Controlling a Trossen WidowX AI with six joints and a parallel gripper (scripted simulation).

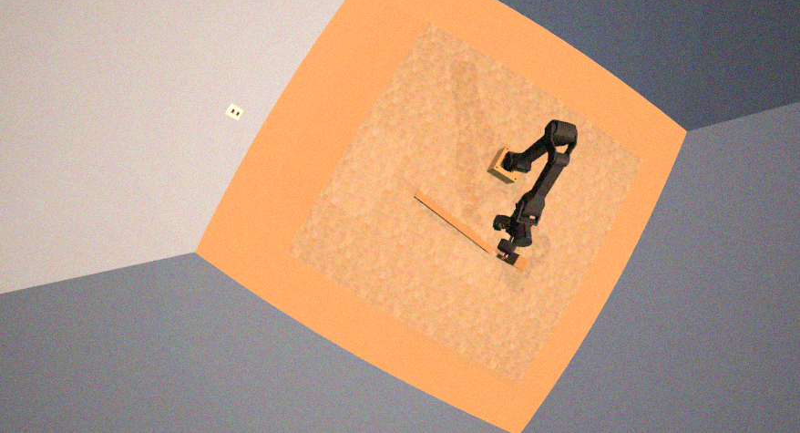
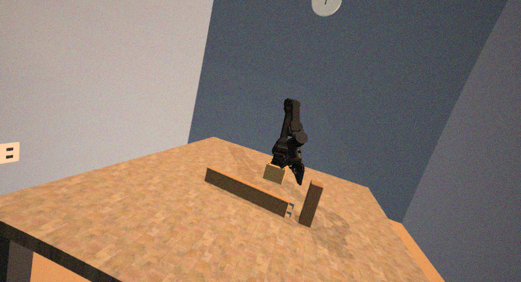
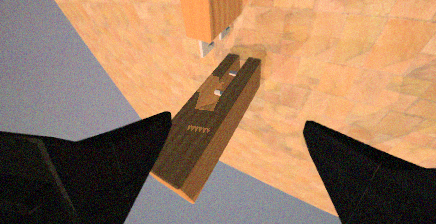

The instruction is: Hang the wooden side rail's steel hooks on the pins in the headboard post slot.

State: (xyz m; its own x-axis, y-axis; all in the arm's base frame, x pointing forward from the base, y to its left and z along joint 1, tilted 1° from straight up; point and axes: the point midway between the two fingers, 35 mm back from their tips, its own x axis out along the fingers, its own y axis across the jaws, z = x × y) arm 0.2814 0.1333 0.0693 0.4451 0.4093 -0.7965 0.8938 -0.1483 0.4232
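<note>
Now: gripper tip 50 mm short of the headboard post, 60 mm to the right of it and 40 mm above it.
</note>
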